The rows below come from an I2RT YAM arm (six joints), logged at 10 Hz.
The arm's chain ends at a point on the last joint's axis. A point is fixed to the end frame.
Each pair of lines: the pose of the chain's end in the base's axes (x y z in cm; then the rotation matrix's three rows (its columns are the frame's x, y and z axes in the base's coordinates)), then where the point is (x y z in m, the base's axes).
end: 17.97 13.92 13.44; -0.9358 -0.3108 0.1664; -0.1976 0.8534 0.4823; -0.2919 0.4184 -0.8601
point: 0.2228 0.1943 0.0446
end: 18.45 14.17 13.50; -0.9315 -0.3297 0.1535; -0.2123 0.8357 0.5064; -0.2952 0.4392 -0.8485
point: 0.2261 0.1999 0.0464
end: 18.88 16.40 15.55; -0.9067 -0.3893 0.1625; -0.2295 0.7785 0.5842; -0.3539 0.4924 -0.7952
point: 0.2311 0.2315 0.0741
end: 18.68 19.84 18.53; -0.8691 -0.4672 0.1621; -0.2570 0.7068 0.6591; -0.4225 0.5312 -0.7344
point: 0.2284 0.2752 0.1122
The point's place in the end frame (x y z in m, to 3 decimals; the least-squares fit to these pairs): -0.025 -0.004 0.111
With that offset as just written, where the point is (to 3 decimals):
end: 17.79 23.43 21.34; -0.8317 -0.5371 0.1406; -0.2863 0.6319 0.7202; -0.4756 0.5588 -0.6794
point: 0.216 0.319 0.148
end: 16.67 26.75 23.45; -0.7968 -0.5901 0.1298; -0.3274 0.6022 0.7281; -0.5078 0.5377 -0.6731
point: 0.203 0.354 0.170
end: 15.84 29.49 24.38; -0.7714 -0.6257 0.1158; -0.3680 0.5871 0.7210; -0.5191 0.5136 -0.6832
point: 0.193 0.382 0.179
